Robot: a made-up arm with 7 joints. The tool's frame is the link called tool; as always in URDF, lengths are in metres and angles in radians. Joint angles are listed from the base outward.
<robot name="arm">
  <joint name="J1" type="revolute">
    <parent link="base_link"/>
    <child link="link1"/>
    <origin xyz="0 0 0.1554" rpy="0 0 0"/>
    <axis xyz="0 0 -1"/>
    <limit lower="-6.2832" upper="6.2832"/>
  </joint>
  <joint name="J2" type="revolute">
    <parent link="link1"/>
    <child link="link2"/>
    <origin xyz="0 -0.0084 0.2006" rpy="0 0 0"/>
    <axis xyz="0 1 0"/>
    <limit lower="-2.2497" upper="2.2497"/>
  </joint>
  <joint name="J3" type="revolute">
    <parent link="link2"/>
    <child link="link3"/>
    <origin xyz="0 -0.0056 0.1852" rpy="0 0 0"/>
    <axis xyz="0 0 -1"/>
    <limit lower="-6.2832" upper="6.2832"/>
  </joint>
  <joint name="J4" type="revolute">
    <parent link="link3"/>
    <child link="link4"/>
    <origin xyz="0 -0.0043 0.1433" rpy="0 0 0"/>
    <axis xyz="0 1 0"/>
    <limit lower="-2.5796" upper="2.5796"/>
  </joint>
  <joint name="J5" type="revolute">
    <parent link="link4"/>
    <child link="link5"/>
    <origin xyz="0 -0.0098 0.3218" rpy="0 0 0"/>
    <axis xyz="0 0 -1"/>
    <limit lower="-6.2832" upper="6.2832"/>
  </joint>
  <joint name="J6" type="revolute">
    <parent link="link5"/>
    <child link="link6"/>
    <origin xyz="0 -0.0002 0.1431" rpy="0 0 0"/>
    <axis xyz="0 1 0"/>
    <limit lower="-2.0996" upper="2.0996"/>
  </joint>
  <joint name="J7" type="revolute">
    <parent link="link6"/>
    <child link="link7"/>
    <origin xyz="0 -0.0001 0.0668" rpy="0 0 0"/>
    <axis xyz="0 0 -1"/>
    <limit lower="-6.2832" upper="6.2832"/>
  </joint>
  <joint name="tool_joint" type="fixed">
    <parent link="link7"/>
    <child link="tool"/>
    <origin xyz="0 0 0" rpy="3.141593 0 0"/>
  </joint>
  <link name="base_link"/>
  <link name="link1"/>
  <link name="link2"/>
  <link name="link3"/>
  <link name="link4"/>
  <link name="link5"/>
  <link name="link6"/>
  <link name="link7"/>
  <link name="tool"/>
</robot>
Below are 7 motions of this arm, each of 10 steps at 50 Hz.
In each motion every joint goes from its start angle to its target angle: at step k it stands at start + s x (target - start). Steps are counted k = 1, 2, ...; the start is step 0. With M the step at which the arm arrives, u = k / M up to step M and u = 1 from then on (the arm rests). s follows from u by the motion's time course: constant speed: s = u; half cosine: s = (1 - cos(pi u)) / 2; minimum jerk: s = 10 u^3 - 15 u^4 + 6 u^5.
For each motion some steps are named. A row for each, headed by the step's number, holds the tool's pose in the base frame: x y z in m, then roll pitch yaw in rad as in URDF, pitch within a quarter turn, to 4 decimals.
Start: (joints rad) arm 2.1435 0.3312 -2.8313 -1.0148 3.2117 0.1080 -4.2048
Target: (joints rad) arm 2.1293 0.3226 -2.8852 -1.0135 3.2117 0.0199 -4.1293
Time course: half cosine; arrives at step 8
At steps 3, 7, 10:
3: -0.4402 -0.4429 0.7868 1.7781 -0.6840 2.1718
7: -0.4226 -0.4562 0.7931 1.8638 -0.7115 2.1590
10: -0.4215 -0.4569 0.7935 1.8690 -0.7130 2.1579

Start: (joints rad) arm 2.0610 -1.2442 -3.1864 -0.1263 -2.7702 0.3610 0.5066
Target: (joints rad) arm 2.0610 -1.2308 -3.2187 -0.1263 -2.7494 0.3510 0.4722
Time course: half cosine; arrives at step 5
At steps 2, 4, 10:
2: 0.3612 0.6851 0.7148 -2.4805 -0.4472 -2.9751
4: 0.3613 0.6824 0.7201 -2.4950 -0.4635 -2.9558
10: 0.3614 0.6819 0.7210 -2.4975 -0.4662 -2.9524

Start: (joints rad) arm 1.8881 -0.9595 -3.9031 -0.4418 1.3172 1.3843 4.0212
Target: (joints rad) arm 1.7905 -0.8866 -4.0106 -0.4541 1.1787 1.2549 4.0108
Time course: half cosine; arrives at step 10
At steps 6, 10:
6: 0.3135 0.5035 0.8869 -1.0676 -0.6301 2.0257
10: 0.2966 0.5055 0.8988 -1.1062 -0.7169 2.1390

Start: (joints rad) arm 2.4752 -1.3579 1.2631 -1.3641 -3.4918 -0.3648 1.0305
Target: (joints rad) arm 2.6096 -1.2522 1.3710 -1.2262 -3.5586 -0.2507 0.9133
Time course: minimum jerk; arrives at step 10
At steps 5, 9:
5: 0.6855 -0.1032 0.3570 1.6135 -0.2452 -1.9845
9: 0.6926 -0.1350 0.4187 1.6763 -0.1329 -2.0549

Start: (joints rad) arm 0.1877 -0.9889 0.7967 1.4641 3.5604 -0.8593 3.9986
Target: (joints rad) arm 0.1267 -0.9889 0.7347 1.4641 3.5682 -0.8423 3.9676
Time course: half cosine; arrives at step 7
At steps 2, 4, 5, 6, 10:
2: -0.1647 -0.3763 0.8226 1.3808 1.0623 -2.7371
4: -0.1484 -0.3726 0.8313 1.4267 1.0612 -2.6624
5: -0.1408 -0.3705 0.8354 1.4483 1.0603 -2.6270
6: -0.1356 -0.3690 0.8382 1.4632 1.0595 -2.6025
10: -0.1337 -0.3684 0.8392 1.4685 1.0592 -2.5938

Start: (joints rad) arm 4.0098 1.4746 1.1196 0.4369 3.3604 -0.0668 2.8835
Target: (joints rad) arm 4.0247 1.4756 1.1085 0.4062 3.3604 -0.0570 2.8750
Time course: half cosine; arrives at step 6
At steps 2, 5, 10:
2: -0.3535 0.7669 0.3485 1.4469 0.4860 0.1926
5: -0.3563 0.7675 0.3514 1.4537 0.5017 0.2110
10: -0.3566 0.7675 0.3517 1.4544 0.5032 0.2128

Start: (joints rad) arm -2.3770 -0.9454 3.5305 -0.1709 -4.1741 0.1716 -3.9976
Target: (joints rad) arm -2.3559 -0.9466 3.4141 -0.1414 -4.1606 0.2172 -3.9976
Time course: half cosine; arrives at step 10
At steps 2, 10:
2: 0.4744 -0.4198 0.9326 -2.4902 -0.0031 0.7321
10: 0.4609 -0.4457 0.9242 -2.4899 -0.1046 0.7412

